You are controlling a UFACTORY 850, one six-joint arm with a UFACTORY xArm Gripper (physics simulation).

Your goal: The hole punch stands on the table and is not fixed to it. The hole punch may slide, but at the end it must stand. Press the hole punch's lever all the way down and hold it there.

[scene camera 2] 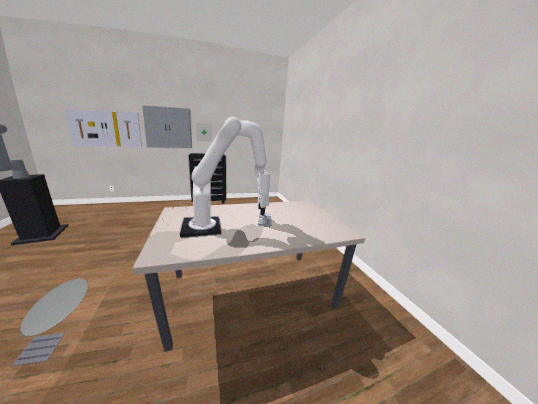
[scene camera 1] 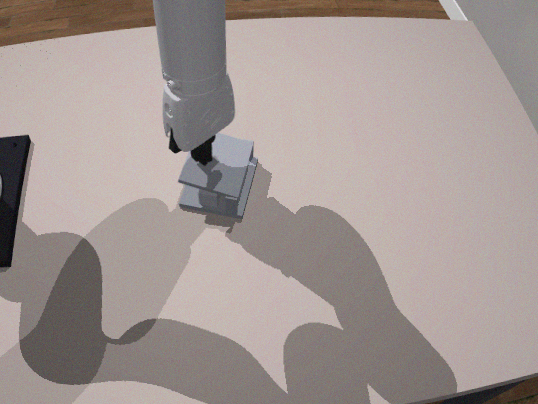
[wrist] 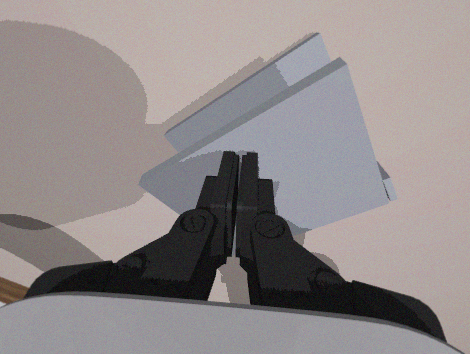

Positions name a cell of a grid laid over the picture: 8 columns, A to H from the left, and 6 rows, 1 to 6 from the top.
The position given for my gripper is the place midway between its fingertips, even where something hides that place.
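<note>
There is a grey-blue hole punch (scene camera 1: C3) that I can see, and the wrist view shows me the same grey-blue hole punch (wrist: F1) too. I can also see my gripper (scene camera 1: D3). My gripper (wrist: E3) is visible in the wrist view as well.
</note>
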